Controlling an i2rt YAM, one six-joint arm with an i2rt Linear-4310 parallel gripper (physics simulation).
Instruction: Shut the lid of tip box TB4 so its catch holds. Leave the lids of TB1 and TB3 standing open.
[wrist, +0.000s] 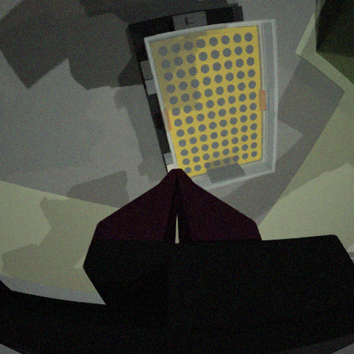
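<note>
A tip box (215, 95) with a yellow rack of round holes stands in the upper middle of the wrist view. Its clear lid (270, 100) now lies over the rack, and the rack looks paler through it. The lid's rim reaches past the rack at the right. I cannot tell whether the lid is fully down or the catch holds. No name can be read on the box. My gripper (176, 177) is shut and empty, with its tips at the near left corner of the lid; whether they touch it is unclear.
A black holder (136, 37) shows behind and along the left side of the box. A dark green object (337, 42) stands at the upper right corner. Angular shadows fall on the grey and pale green surface at the left.
</note>
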